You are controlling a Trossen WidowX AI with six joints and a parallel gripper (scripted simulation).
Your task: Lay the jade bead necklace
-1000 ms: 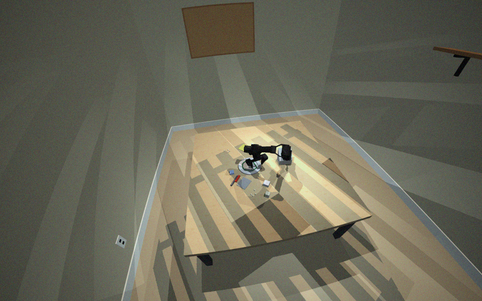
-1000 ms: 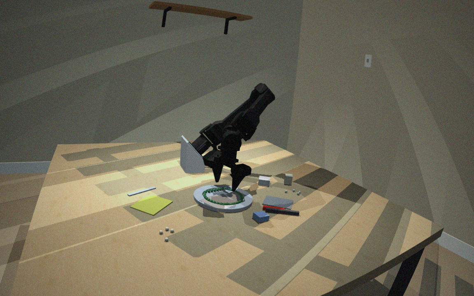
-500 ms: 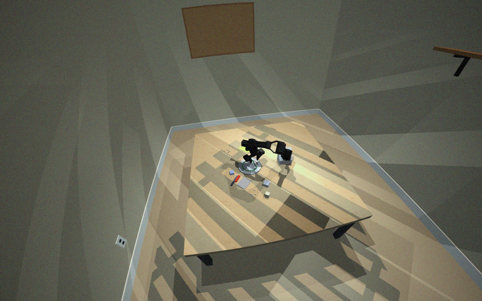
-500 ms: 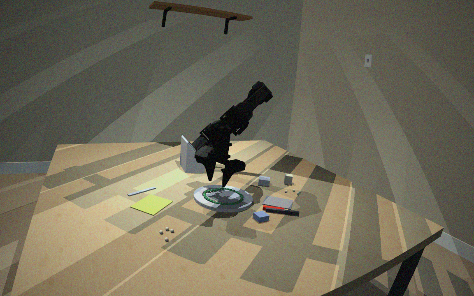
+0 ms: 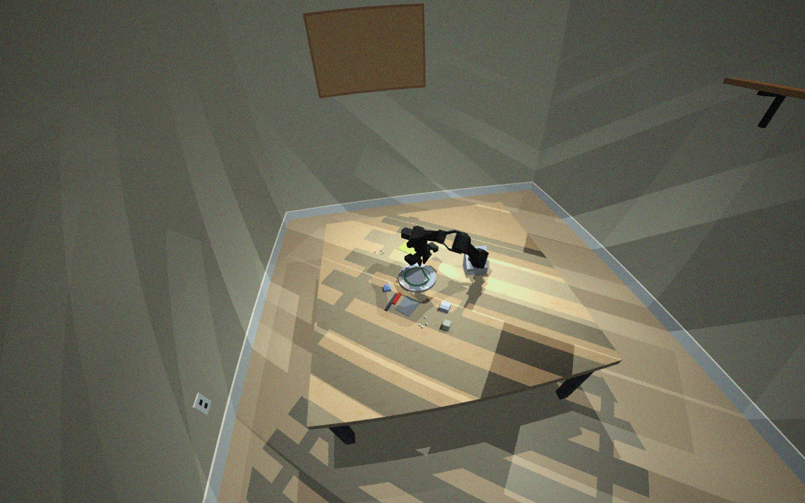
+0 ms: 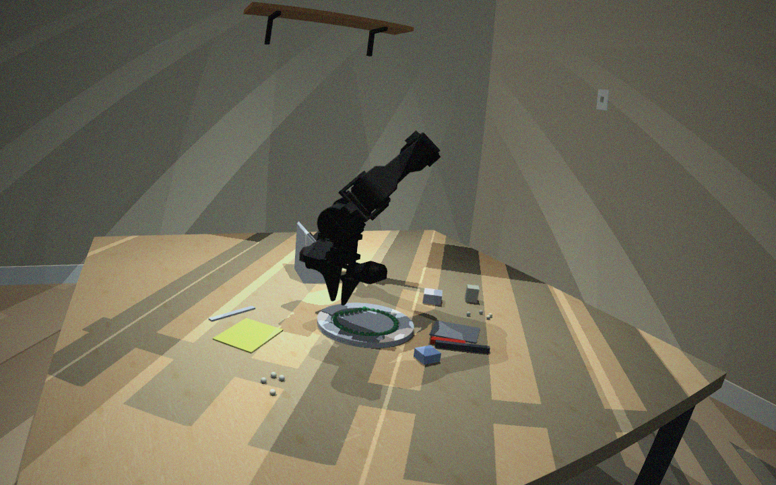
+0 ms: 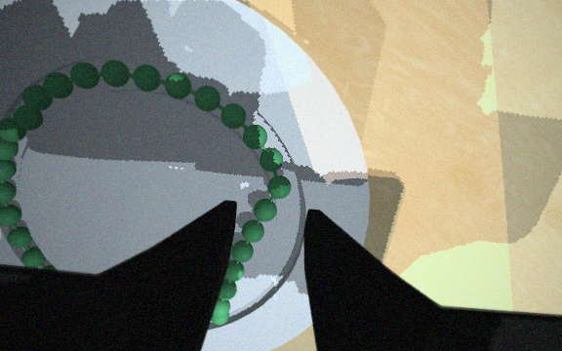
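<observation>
Now: the round grey bead board 40 mm ahead of my gripper tip, 50 mm to the left of it and 30 mm below it. The rest, counted from my gripper tip: grey rod 90 mm behind, 200 mm to the right, 40 mm below; then yellow sheet 10 mm ahead, 200 mm to the right, 40 mm below; then blue block 210 mm ahead, 80 mm to the left, 30 mm below.
</observation>
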